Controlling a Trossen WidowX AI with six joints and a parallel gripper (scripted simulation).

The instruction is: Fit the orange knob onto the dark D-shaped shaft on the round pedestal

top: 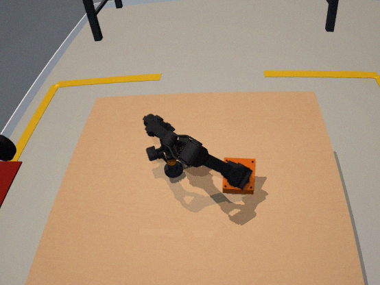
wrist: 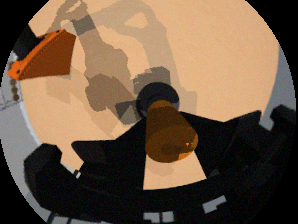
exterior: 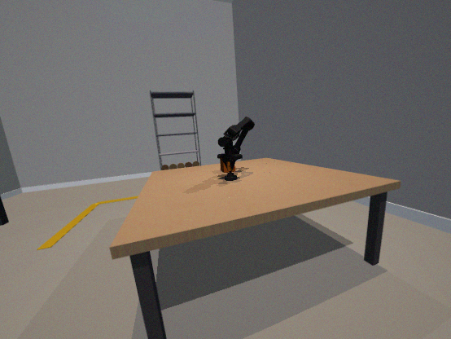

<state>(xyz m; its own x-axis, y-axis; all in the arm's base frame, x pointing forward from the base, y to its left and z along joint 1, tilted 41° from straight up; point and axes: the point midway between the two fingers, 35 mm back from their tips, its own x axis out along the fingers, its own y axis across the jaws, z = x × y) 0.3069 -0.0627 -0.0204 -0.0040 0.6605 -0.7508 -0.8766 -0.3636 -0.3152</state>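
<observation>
Right now the orange knob is 2 cm above my gripper tip. Also, from my gripper tip: pedestal (4 cm below).
</observation>
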